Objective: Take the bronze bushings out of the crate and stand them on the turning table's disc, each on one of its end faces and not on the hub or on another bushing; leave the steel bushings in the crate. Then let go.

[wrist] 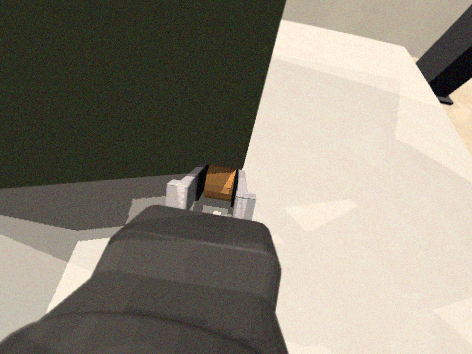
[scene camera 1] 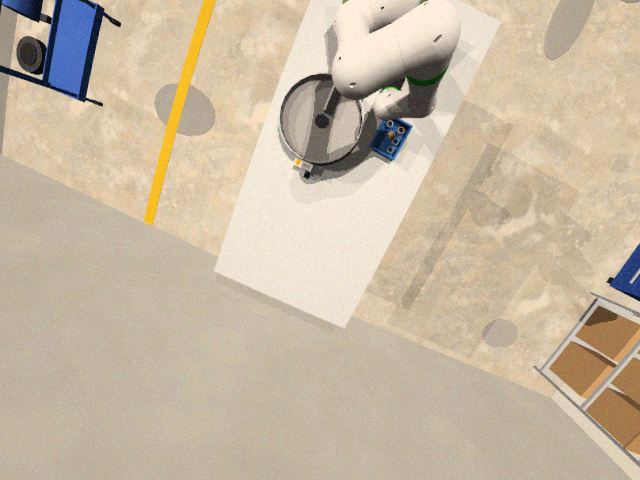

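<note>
I can see my gripper in the pictures. A blue crate is there too, and so is a grey turning table disc.
</note>
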